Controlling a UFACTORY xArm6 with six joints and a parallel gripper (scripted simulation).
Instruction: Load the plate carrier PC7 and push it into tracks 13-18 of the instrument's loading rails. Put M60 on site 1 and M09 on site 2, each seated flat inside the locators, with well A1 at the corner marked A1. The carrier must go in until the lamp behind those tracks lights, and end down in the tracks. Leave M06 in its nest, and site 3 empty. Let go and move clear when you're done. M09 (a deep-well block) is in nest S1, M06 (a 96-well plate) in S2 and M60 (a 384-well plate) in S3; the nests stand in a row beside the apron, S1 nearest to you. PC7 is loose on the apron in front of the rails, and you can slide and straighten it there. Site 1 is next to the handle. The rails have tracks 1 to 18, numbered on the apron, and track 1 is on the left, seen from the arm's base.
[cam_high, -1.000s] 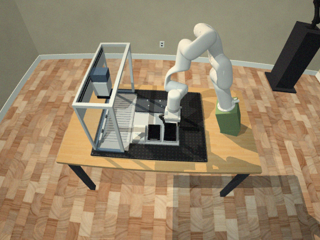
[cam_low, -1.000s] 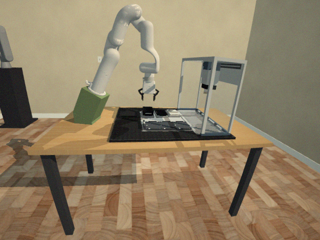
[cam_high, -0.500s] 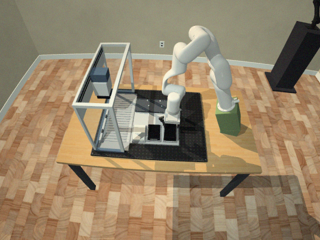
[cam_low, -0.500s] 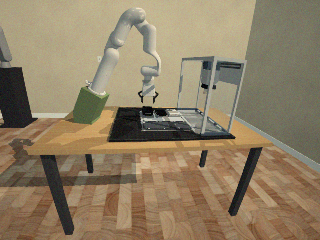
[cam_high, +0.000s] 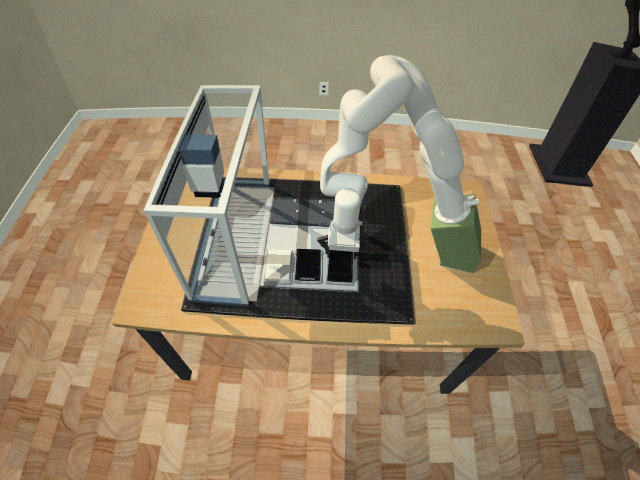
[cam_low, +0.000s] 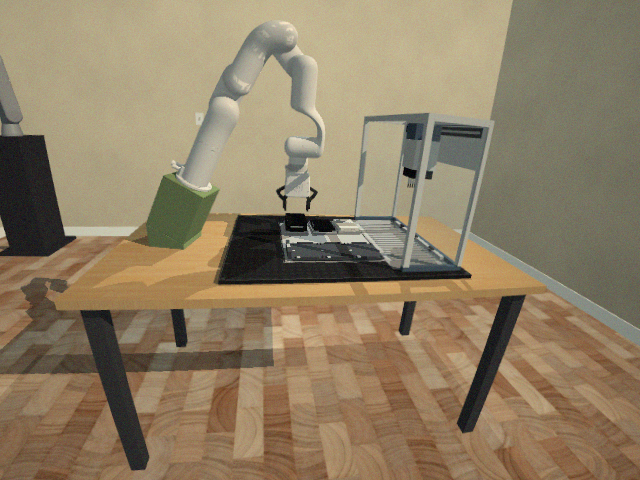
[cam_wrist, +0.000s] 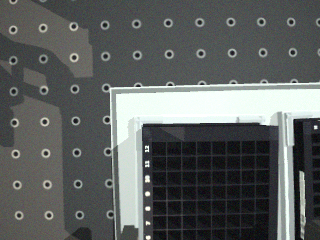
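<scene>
Right now the nest S1 is 90 mm below my hand. The rest, counted from my hand: plate nest: 220 mm ahead, 10 mm to the left, 90 mm below; apron: 110 mm ahead, 120 mm to the right, 90 mm below; black 96-well plate: 120 mm ahead, 70 mm below.
</scene>
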